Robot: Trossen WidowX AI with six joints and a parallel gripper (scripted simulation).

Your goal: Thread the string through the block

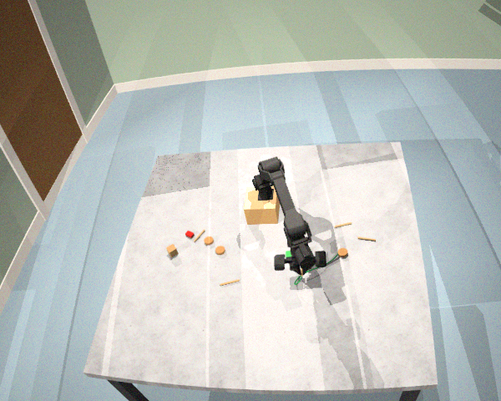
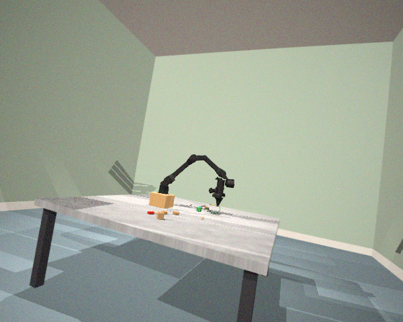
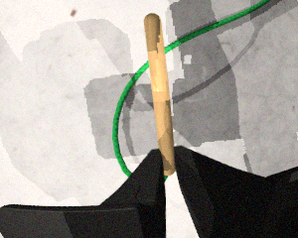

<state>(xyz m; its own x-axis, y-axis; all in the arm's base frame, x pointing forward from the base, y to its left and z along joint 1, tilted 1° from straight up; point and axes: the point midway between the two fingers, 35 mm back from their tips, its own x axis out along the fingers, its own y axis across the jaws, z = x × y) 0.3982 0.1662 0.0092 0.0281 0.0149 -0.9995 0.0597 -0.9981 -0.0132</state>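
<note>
Right now my gripper tip is 13 cm past the green cube, 6 cm to the left of it and 4 cm above it. Also, from my gripper tip: blue cylinder (13 cm behind, 2 cm to the right, 4 cm below); then round wooden button (14 cm behind, 15 cm to the left, 5 cm below); then thin wooden stick (1 cm behind).
</note>
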